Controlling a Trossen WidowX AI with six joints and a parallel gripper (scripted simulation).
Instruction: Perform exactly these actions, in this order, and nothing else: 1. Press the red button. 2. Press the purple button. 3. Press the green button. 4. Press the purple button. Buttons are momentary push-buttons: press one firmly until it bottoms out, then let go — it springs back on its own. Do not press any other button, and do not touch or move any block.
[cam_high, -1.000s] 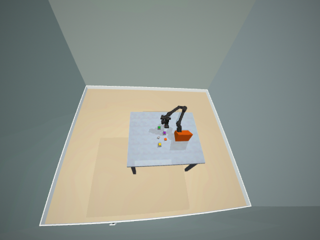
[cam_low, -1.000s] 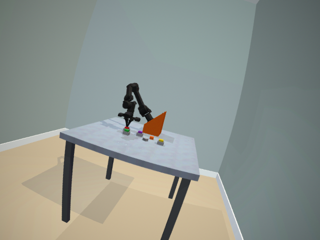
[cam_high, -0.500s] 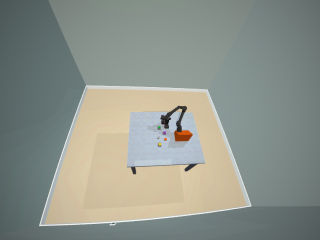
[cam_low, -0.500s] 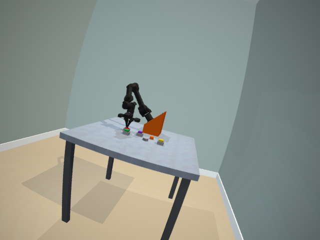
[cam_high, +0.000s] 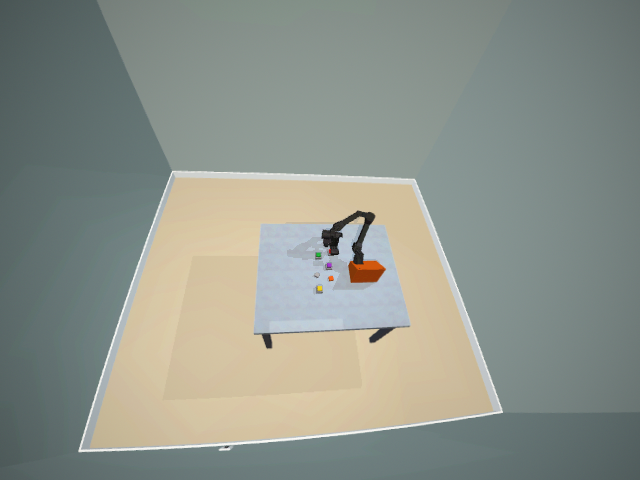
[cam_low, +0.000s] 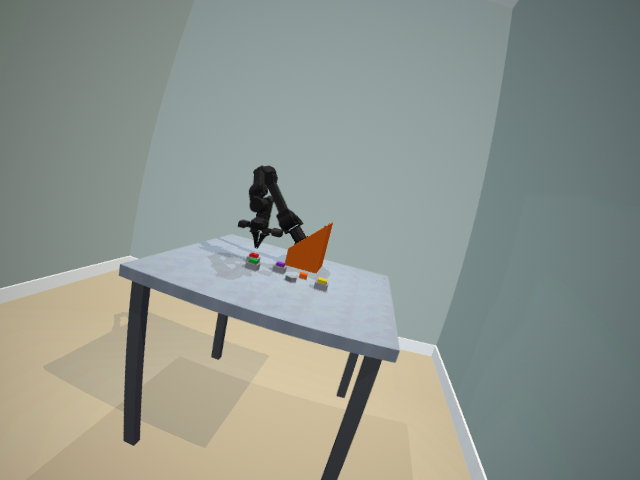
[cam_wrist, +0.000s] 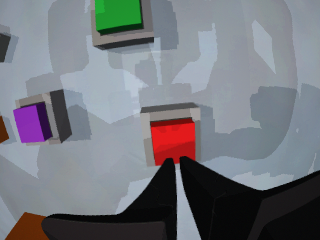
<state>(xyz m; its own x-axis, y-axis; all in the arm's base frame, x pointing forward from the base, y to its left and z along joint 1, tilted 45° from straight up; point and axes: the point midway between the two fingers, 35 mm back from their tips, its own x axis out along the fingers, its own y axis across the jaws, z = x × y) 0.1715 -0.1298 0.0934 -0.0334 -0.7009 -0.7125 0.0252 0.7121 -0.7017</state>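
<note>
My gripper tip is now 3 cm above the red button. The rest, counted from my gripper tip: small orange block: 3 cm ahead, 22 cm to the left, 5 cm below; then green button: 11 cm ahead, 3 cm to the left, 3 cm below; then purple button: 3 cm ahead, 12 cm to the left, 3 cm below.
</note>
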